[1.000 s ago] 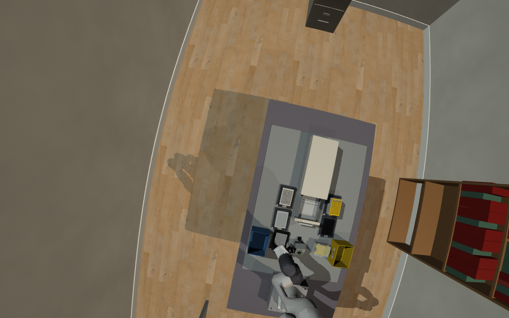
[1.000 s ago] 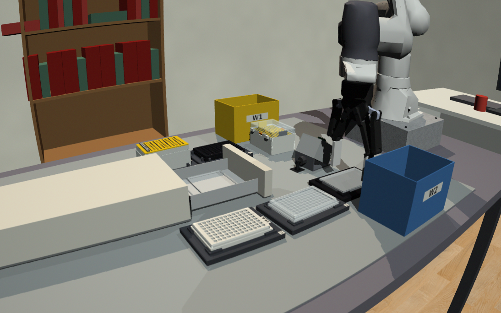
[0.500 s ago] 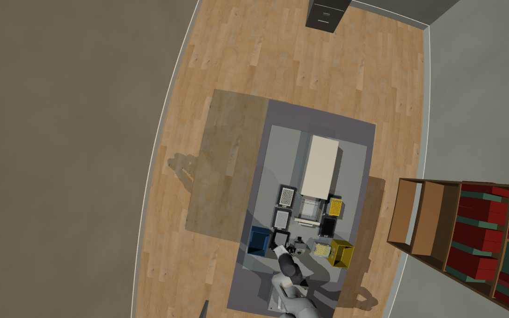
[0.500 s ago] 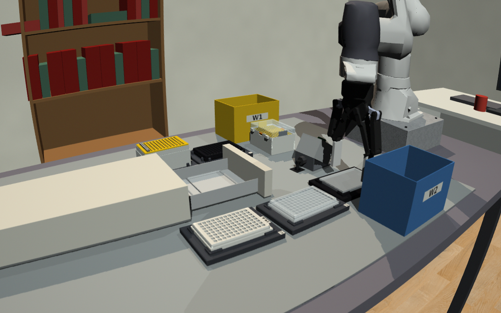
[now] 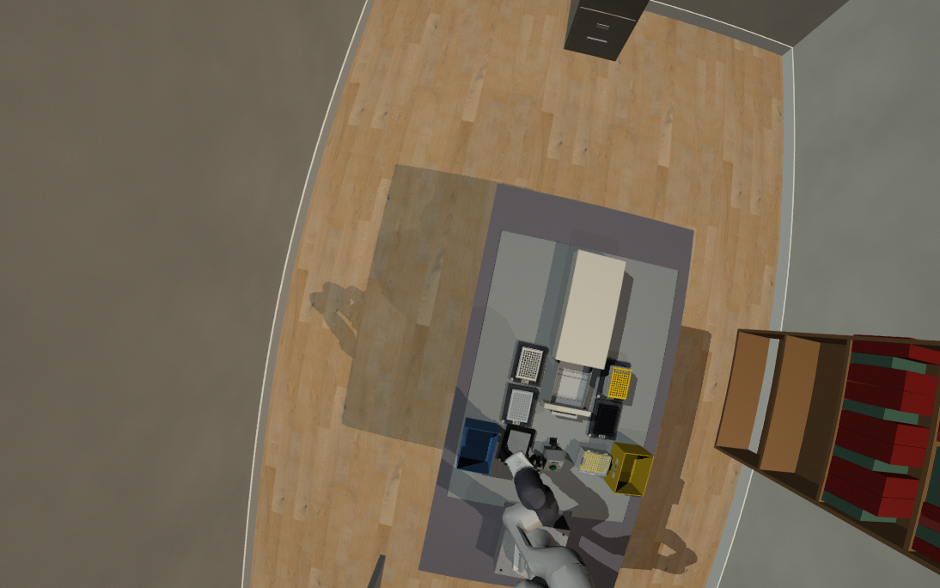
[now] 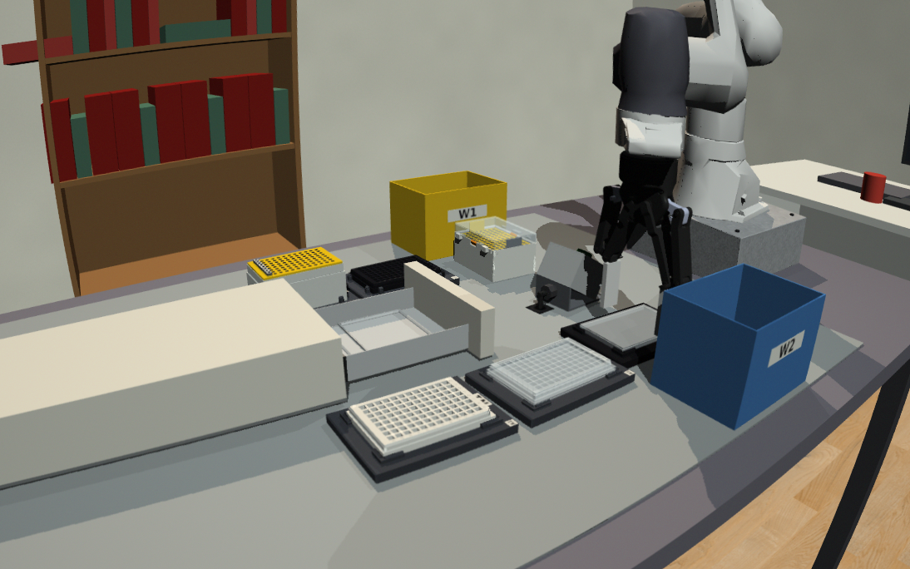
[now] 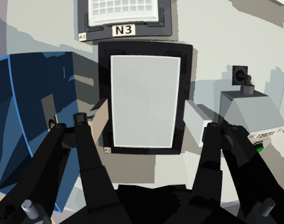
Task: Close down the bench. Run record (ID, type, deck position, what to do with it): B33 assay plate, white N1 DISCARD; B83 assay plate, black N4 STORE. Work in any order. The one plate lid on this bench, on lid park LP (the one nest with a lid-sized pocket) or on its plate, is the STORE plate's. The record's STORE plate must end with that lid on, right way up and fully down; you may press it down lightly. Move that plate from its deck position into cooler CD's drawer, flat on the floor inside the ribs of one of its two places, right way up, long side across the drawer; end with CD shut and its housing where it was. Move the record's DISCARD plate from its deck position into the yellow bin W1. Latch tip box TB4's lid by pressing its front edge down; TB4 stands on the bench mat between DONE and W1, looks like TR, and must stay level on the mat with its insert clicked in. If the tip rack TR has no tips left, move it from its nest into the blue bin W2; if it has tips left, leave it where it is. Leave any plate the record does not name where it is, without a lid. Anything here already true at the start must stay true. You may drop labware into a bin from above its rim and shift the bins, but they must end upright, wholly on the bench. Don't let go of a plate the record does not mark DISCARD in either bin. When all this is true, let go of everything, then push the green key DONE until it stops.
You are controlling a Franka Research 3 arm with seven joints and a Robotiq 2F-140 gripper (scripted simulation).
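My hand is 3 cm above the clear plate lid. From my hand the other things lie so: blue bin W2 (1 cm behind, 17 cm to the left, 1 cm below); then clear plate (17 cm ahead, 3 cm to the left, 3 cm below); then black lid park (4 cm below).
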